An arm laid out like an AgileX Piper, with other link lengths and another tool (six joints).
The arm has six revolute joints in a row. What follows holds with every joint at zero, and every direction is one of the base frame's. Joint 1 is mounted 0.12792 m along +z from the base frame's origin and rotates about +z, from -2.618 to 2.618 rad. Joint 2 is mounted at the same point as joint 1 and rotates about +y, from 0 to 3.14 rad. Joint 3 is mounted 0.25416 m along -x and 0.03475 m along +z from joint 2 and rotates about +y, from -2.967 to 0 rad. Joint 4 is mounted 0.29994 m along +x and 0.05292 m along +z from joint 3 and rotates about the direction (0.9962, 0, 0.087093), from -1.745 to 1.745 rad. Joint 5 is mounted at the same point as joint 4 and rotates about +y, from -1.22 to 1.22 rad. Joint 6 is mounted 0.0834 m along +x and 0.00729 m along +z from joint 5 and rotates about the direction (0.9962, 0, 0.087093), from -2.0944 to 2.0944 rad. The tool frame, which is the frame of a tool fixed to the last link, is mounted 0.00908 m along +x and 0.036 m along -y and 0.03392 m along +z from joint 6; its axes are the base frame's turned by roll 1.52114, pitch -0.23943 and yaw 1.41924 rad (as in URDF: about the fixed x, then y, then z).
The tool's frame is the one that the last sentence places.
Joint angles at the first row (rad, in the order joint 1, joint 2, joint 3, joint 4, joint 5, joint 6):
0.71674, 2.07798, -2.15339, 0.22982, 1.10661, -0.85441
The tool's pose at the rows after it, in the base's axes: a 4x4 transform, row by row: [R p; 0 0 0 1], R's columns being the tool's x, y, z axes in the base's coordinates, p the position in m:
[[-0.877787, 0.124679, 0.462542, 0.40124], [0.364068, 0.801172, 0.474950, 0.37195], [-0.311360, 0.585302, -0.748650, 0.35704], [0, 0, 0, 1]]
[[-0.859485, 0.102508, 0.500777, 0.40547], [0.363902, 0.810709, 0.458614, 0.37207], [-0.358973, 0.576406, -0.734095, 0.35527], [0, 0, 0, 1]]
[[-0.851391, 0.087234, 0.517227, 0.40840], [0.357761, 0.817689, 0.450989, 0.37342], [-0.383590, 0.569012, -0.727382, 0.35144], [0, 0, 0, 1]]
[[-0.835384, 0.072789, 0.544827, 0.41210], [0.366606, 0.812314, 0.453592, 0.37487], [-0.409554, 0.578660, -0.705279, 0.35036], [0, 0, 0, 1]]
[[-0.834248, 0.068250, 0.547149, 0.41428], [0.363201, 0.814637, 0.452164, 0.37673], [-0.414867, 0.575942, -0.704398, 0.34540], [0, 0, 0, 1]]
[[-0.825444, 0.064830, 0.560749, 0.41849], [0.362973, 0.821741, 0.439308, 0.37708], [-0.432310, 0.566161, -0.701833, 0.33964], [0, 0, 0, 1]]
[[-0.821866, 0.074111, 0.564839, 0.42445], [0.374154, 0.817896, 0.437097, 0.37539], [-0.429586, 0.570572, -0.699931, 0.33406], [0, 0, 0, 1]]
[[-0.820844, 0.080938, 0.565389, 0.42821], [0.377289, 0.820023, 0.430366, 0.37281], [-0.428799, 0.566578, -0.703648, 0.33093], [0, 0, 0, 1]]
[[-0.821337, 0.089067, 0.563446, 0.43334], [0.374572, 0.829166, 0.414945, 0.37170], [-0.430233, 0.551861, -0.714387, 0.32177], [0, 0, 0, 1]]
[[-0.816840, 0.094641, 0.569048, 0.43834], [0.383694, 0.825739, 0.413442, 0.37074], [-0.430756, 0.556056, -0.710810, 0.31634], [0, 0, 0, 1]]
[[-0.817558, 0.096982, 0.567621, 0.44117], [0.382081, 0.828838, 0.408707, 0.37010], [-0.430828, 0.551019, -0.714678, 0.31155], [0, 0, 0, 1]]
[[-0.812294, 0.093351, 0.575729, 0.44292], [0.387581, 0.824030, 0.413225, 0.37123], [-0.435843, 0.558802, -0.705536, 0.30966], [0, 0, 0, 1]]
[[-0.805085, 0.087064, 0.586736, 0.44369], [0.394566, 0.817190, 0.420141, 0.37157], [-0.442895, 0.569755, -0.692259, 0.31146], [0, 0, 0, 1]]
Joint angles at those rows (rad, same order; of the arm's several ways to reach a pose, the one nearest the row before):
0.71673, 2.08799, -2.15335, 0.22114, 1.09934, -0.89183
0.71674, 2.09546, -2.15334, 0.17950, 1.06841, -0.89896
0.71675, 2.10534, -2.15341, 0.16037, 1.04967, -0.90897
0.71675, 2.11395, -2.15339, 0.14451, 1.00934, -0.91109
0.71675, 2.12483, -2.15341, 0.14183, 0.99793, -0.91654
0.71453, 2.13736, -2.15337, 0.12153, 0.98237, -0.91655
0.70530, 2.15008, -2.15343, 0.12606, 0.96669, -0.91655
0.69736, 2.15561, -2.15342, 0.12598, 0.96669, -0.91883
0.69061, 2.17154, -2.15339, 0.11800, 0.96667, -0.92098
0.68398, 2.18407, -2.15335, 0.11976, 0.94876, -0.92100
0.67967, 2.19293, -2.15342, 0.11976, 0.94608, -0.92557
0.67969, 2.19950, -2.15337, 0.11976, 0.92630, -0.92557
0.67968, 2.19959, -2.15338, 0.11976, 0.90750, -0.92557

